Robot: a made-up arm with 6 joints. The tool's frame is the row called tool.
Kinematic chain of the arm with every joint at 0, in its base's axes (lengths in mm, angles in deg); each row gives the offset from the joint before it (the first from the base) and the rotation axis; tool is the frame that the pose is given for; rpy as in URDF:
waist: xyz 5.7 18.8 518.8 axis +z
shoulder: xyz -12.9 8.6 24 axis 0.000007 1 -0.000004
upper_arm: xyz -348.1 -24.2 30.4 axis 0.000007 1 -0.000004
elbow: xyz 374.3 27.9 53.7 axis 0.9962 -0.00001 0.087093
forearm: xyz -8.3 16.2 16.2 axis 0.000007 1 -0.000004
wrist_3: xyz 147 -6.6 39 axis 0.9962 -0.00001 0.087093
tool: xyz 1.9 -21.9 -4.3 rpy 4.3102 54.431 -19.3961
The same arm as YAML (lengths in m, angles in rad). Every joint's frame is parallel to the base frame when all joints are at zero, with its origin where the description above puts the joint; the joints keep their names.
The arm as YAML. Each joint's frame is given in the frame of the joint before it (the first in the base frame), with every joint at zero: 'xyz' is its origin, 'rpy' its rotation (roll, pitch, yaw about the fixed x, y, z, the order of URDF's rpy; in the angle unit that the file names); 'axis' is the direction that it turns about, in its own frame. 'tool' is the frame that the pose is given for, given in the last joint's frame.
units:
  length: m
  angle: rad
joints:
  - name: waist
    type: revolute
    origin:
      xyz: [0.0057, 0.0188, 0.5188]
      rpy: [0.0, 0.0, 0.0]
    axis: [0.0, 0.0, 1.0]
  - name: shoulder
    type: revolute
    origin:
      xyz: [-0.0129, 0.0086, 0.024]
      rpy: [0.0, 0.0, 0.0]
    axis: [0.0, 1.0, 0.0]
  - name: upper_arm
    type: revolute
    origin:
      xyz: [-0.3481, -0.0242, 0.0304]
      rpy: [0.0, 0.0, 0.0]
    axis: [0.0, 1.0, 0.0]
  - name: elbow
    type: revolute
    origin:
      xyz: [0.3743, 0.0279, 0.0537]
      rpy: [0.0, 0.0, 0.0]
    axis: [0.9962, 0.0, 0.0871]
  - name: forearm
    type: revolute
    origin:
      xyz: [-0.0083, 0.0162, 0.0162]
      rpy: [0.0, 0.0, 0.0]
    axis: [0.0, 1.0, 0.0]
  - name: wrist_3
    type: revolute
    origin:
      xyz: [0.147, -0.0066, 0.039]
      rpy: [0.0, 0.0, 0.0]
    axis: [0.9962, 0.0, 0.0871]
tool:
  origin:
    xyz: [0.0019, -0.0219, -0.0043]
    rpy: [0.0752, 0.95, -0.3385]

